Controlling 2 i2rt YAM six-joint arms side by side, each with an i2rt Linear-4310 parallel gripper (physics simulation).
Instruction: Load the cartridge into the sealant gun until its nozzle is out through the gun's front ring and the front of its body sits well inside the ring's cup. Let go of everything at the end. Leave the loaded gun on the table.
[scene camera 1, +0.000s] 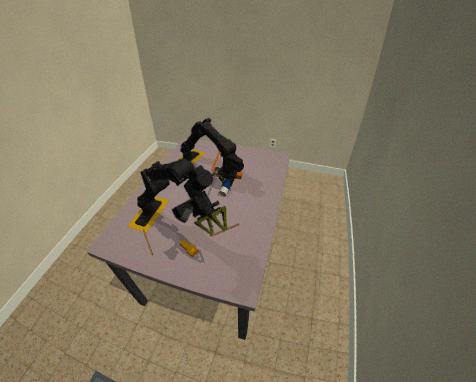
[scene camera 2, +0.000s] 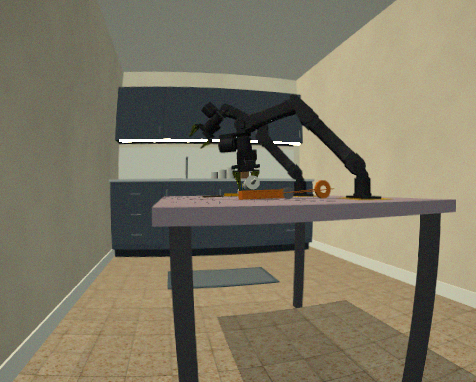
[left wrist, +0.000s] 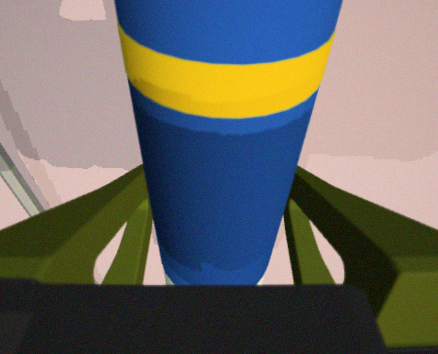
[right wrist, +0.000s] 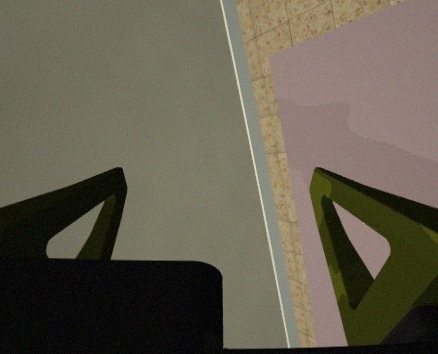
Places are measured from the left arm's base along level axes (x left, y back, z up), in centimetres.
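Pixels of known places: left gripper, fingertip midpoint: (scene camera 1: 227, 184) (left wrist: 218, 176); right gripper, fingertip midpoint: (scene camera 1: 218, 232) (scene camera 2: 194, 142) (right wrist: 218, 178); left arm's base at its link origin: (scene camera 1: 188, 159) (scene camera 2: 362, 198); right arm's base at its link origin: (scene camera 1: 149, 212) (scene camera 2: 300, 195).
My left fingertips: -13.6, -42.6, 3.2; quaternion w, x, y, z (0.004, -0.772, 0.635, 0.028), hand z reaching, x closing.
Note:
For each thing: its middle in the pictures, then the offset to it from my left fingertips, as dx, dy, dz. "*": a spot on its surface instead. Level surfaces: height alone.
- blue cartridge at the middle of its body: (left wrist: 225, 42) (scene camera 2: 248, 186) (scene camera 1: 230, 177) +5.4, +0.8, +1.5
- yellow-orange object at the middle of its body: (scene camera 1: 188, 247) -47.5, -6.5, -2.4
- table at its surface level: dz -3.1
- thin brown stick at the middle of its body: (scene camera 1: 147, 241) -55.6, +14.4, -2.8
- grey rod at a spot on its surface: (left wrist: 20, 185) * -4.1, +9.0, -1.7
The blue cartridge (scene camera 1: 227, 185) (scene camera 2: 252, 187) (left wrist: 225, 165) has a yellow band in the left wrist view and white ends. My left gripper (scene camera 2: 246, 180) is shut on its body and holds it low, tilted, off the table. The sealant gun lies on the table; its orange handle (scene camera 1: 239, 175) (scene camera 2: 261, 194) is close to the cartridge, and its orange front ring (scene camera 2: 317, 189) stands upright to the right in scene camera 2. The cartridge is outside the ring; its nozzle cannot be made out. My right gripper (scene camera 1: 219, 232) (scene camera 2: 196, 140) (right wrist: 218, 178) is open and empty, raised high above the table.
A yellow-orange object (scene camera 1: 189, 247) lies near the front of the table (scene camera 1: 235, 280) in scene camera 1. A thin brown stick (scene camera 1: 148, 242) lies to its left, and another (scene camera 1: 232, 227) shows by the right fingers. A grey rod (left wrist: 20, 185) crosses the left wrist view's edge.

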